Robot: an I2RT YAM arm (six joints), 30 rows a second.
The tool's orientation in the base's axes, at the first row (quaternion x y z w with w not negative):
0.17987, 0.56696, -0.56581, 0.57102
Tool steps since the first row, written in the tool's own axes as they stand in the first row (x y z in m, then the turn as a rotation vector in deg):
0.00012, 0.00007, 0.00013, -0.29, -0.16, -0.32
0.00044, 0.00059, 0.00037, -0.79, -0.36, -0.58
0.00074, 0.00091, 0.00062, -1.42, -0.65, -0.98
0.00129, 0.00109, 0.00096, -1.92, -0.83, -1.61
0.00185, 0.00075, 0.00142, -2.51, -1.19, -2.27
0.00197, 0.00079, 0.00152, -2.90, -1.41, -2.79
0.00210, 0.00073, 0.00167, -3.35, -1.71, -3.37
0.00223, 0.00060, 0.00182, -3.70, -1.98, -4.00
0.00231, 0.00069, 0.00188, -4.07, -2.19, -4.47
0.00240, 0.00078, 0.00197, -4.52, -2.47, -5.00
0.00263, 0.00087, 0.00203, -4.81, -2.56, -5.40
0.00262, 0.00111, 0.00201, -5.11, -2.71, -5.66
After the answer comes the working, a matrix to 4 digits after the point.
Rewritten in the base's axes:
0.00008, -0.00014, -0.00009, -0.20, 0.35, 0.22
0.00054, -0.00033, -0.00052, -0.34, 0.73, 0.66
0.00084, -0.00058, -0.00085, -0.59, 1.27, 1.21
0.00099, -0.00106, -0.00129, -0.88, 1.97, 1.53
0.00074, -0.00180, -0.00149, -1.31, 2.68, 1.99
0.00079, -0.00193, -0.00158, -1.62, 3.23, 2.27
0.00077, -0.00213, -0.00162, -2.00, 3.83, 2.61
0.00069, -0.00235, -0.00163, -2.41, 4.44, 2.84
0.00077, -0.00241, -0.00172, -2.69, 4.94, 3.11
0.00086, -0.00250, -0.00181, -3.04, 5.51, 3.46
0.00090, -0.00263, -0.00202, -3.21, 5.95, 3.63
0.00109, -0.00253, -0.00213, -3.37, 6.25, 3.88

The tool's axes in the first row as the columns of a matrix, in the base's axes (rounded; the answer above uses it unrounded):
-0.2832, 0.8501, 0.4439
-0.4422, 0.2950, -0.8470
-0.8510, -0.4362, 0.2924

